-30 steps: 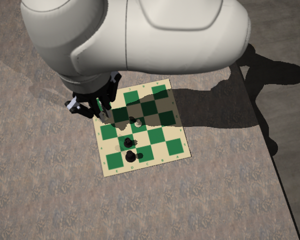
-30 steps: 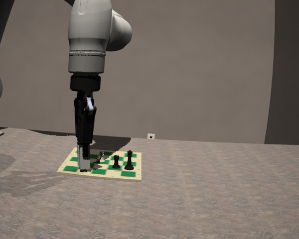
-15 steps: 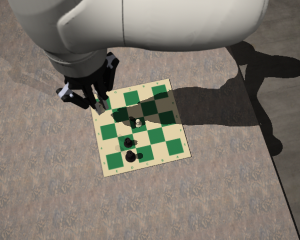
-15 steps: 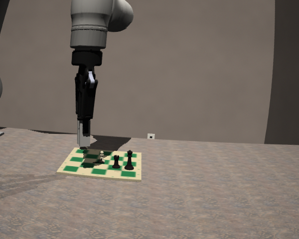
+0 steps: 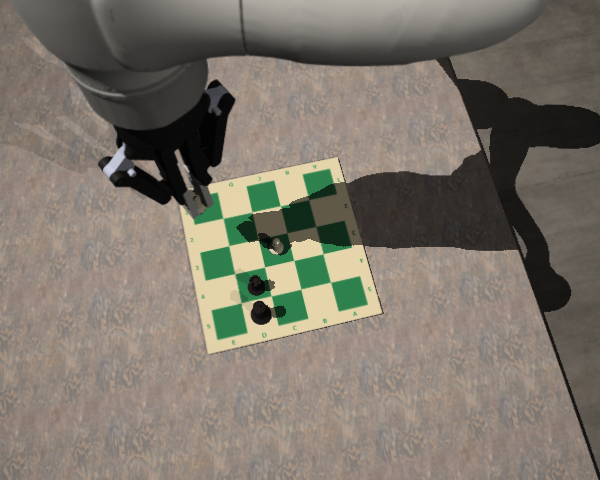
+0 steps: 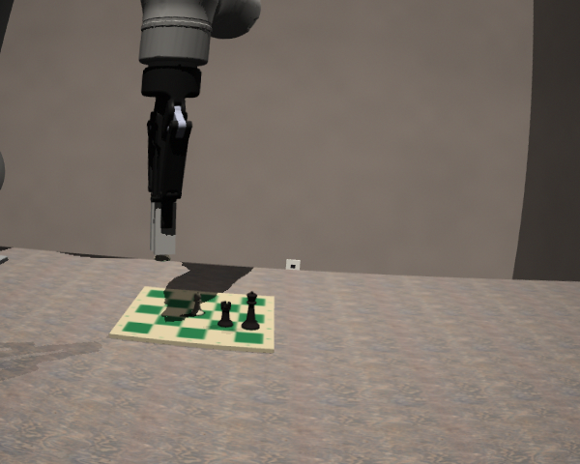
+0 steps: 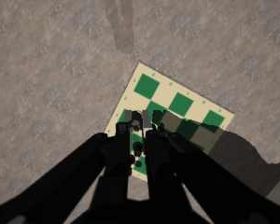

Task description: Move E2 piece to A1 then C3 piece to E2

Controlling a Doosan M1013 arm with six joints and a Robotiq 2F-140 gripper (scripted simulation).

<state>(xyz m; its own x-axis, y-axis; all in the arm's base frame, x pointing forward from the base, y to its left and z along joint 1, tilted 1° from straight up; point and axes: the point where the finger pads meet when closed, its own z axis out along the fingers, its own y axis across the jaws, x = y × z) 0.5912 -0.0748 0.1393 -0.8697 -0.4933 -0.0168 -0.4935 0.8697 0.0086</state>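
Now: the white pawn 130 mm below my hand, 80 mm to the left of it and 30 mm ahead of it. Also, from my hand: black queen: 120 mm below, 110 mm ahead, 50 mm to the left; then white piece: 30 mm below; then chessboard: 150 mm below, 80 mm to the left, 40 mm ahead.
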